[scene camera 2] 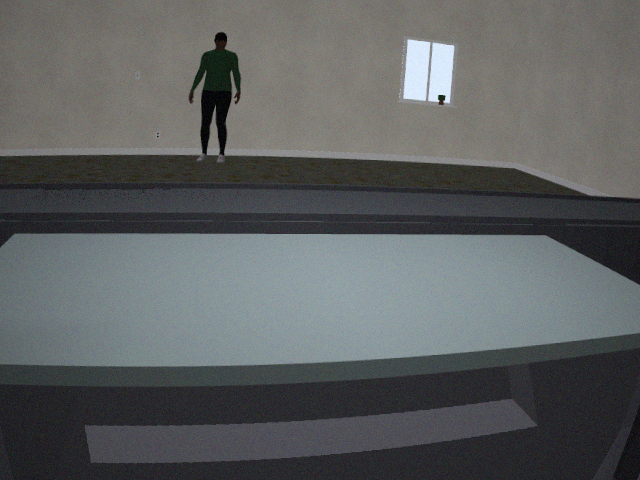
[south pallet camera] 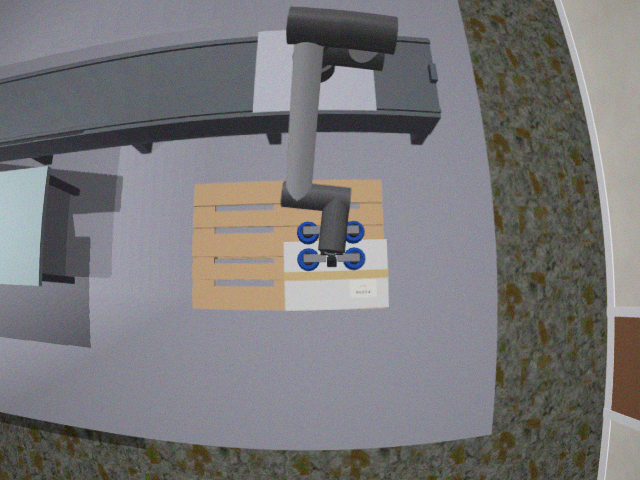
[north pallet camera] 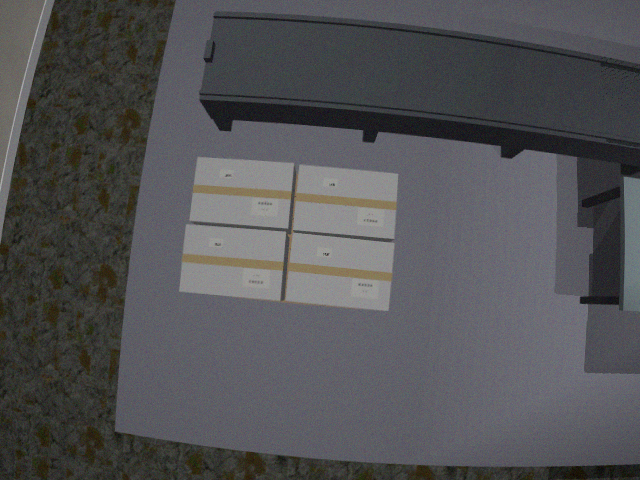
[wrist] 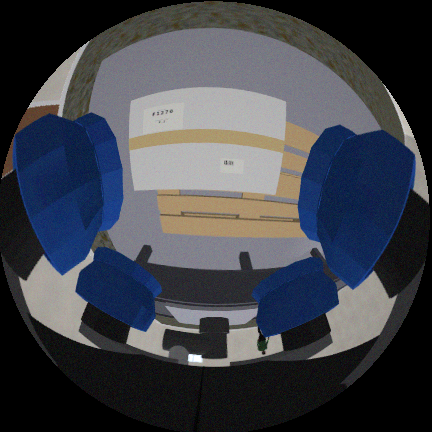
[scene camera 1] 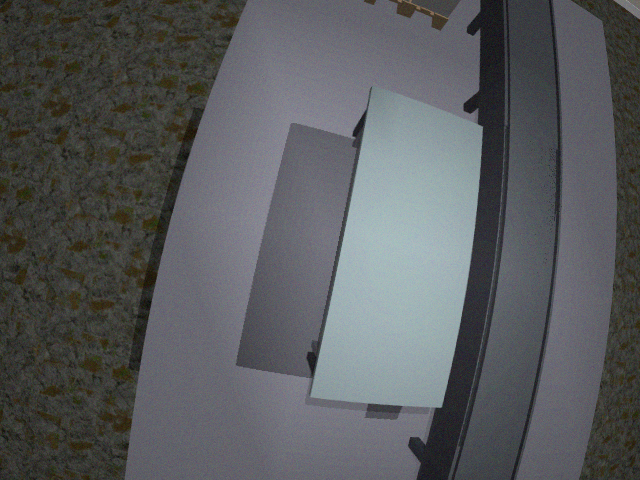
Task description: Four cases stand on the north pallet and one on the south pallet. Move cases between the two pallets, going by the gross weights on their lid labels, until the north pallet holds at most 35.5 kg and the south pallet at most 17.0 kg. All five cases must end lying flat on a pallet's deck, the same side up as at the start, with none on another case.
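Pixels of known places: hand at its tool point: [wrist: 207, 253]; arm's base at its link origin: [wrist: 213, 319].
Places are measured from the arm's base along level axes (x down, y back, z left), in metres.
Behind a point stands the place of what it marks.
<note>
Four white taped cases [north pallet camera: 206, 206] @[x 0.176, y -0.898, z -6.050 m] [north pallet camera: 330, 219] @[x 0.184, y -0.910, z -5.340 m] [north pallet camera: 217, 279] @[x 0.143, y -1.304, z -5.930 m] [north pallet camera: 320, 291] @[x 0.169, y -1.315, z -5.360 m] lie flat, two by two, on the north pallet [north pallet camera: 290, 235] @[x 0.426, y -0.991, z -5.573 m]; their label figures are too small to read there. One white case [south pallet camera: 315, 294] @[x 0.174, y -1.306, z -0.008 m] [wrist: 207, 117] @[x 0.175, y -1.267, z 0.096 m] lies flat on the south pallet [south pallet camera: 227, 193] @[x 0.427, y -0.671, z -0.561 m] [wrist: 200, 227] @[x 0.426, y -0.664, z 0.130 m], at its near right corner in the south pallet view. Its lid label seems to read F1270 in the wrist view; its weight is illegible. My suction head [south pallet camera: 331, 245] @[x -0.192, y -1.087, z 0.070 m] [wrist: 211, 235] @[x -0.192, y -1.087, z 0.070 m] is open, with nothing on its four blue cups. It hangs above the south pallet, partly over that case, clear of its lid.
A pale table [scene camera 1: 403, 248] @[x 0.040, y -0.956, z -2.671 m] [scene camera 2: 310, 299] @[x 0.040, y -1.016, z -2.784 m] [north pallet camera: 630, 248] @[x 0.039, y -0.934, z -3.559 m] [south pallet camera: 20, 227] @[x 0.040, y -0.913, z -1.998 m] stands between the pallet areas, beside the rail [scene camera 1: 527, 206] [north pallet camera: 413, 67] [south pallet camera: 155, 87]. The carriage [south pallet camera: 271, 72] @[x 0.000, y -0.030, z -0.253 m] is behind the south pallet. A person in green [scene camera 2: 219, 67] [wrist: 262, 344] stands beyond the rail.
</note>
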